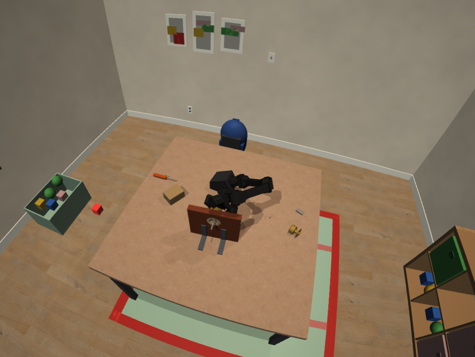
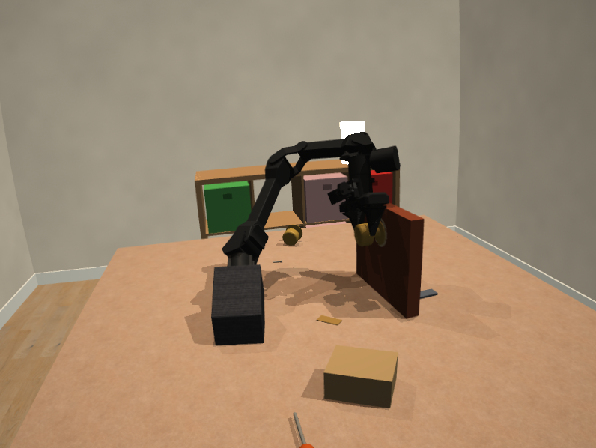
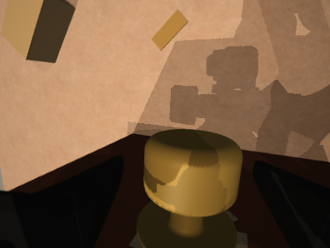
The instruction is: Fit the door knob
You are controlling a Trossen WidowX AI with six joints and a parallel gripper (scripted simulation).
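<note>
My hand is 6 cm short of the dark red wooden door panel and 5 cm above it. Also, from my hand: screwdriver 22 cm behind, 53 cm to the right, 19 cm below; then tan box 10 cm behind, 38 cm to the right, 17 cm below; then flat plate 11 cm behind, 12 cm to the right, 20 cm below.
</note>
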